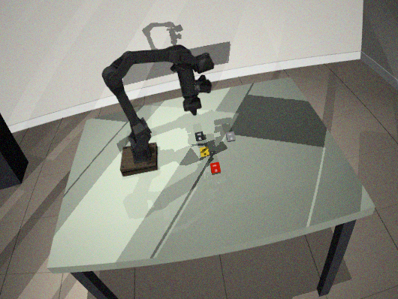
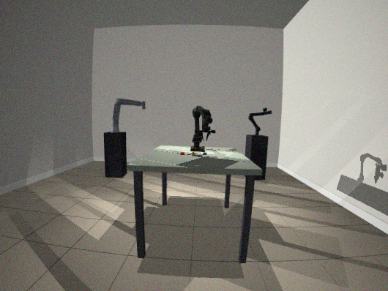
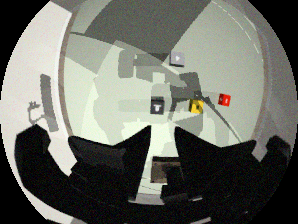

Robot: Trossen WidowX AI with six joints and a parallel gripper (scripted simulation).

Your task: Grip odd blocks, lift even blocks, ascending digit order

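Right now the black block is 1 cm to the left of my gripper tip and 12 cm below it. Round my gripper tip: yellow block: 10 cm to the right, 12 cm below; then red block: 2 cm ahead, 20 cm to the right, 12 cm below.
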